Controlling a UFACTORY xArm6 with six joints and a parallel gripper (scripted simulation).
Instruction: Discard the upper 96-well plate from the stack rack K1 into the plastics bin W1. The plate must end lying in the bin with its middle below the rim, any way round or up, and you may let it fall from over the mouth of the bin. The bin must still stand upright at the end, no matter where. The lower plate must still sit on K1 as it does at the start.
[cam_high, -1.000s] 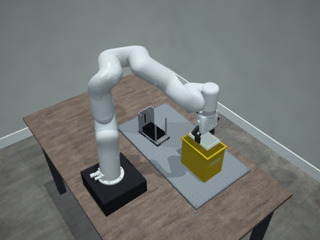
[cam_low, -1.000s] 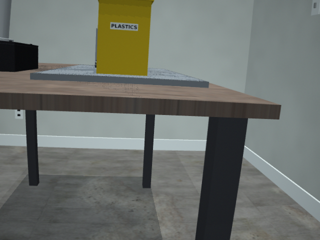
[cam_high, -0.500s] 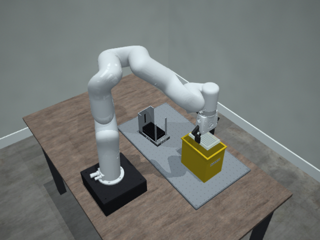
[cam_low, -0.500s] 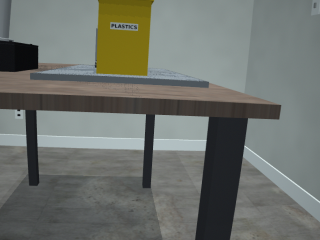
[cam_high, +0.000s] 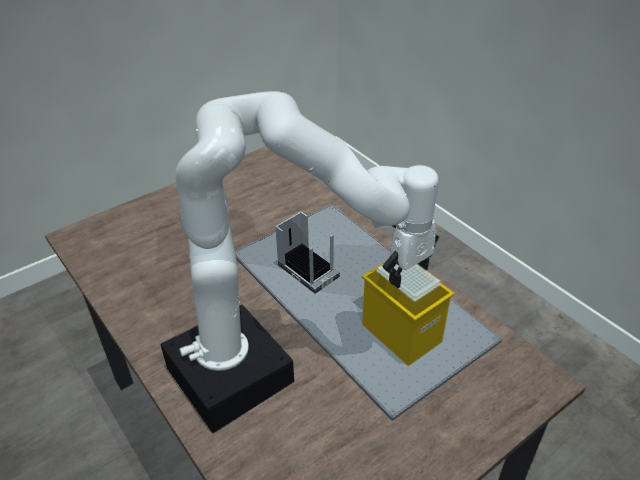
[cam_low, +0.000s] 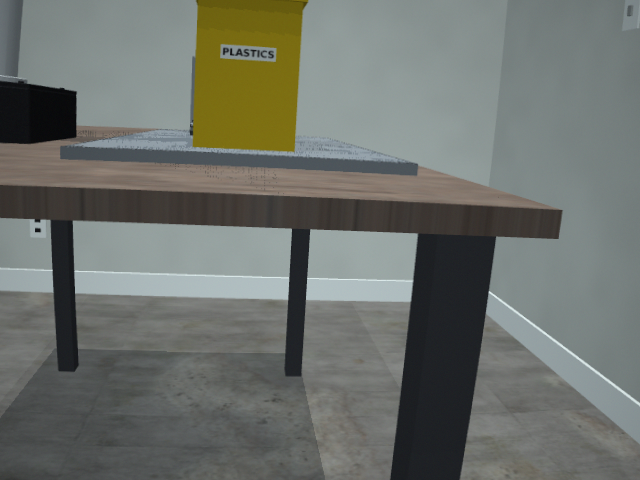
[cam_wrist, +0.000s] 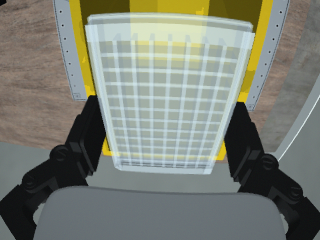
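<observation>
My gripper is now 130 mm above the yellow plastics bin W1. The rest, counted from my hand: black plate: 100 mm behind, 330 mm to the left, 190 mm below; white 96-well plate: 10 mm below.
</observation>
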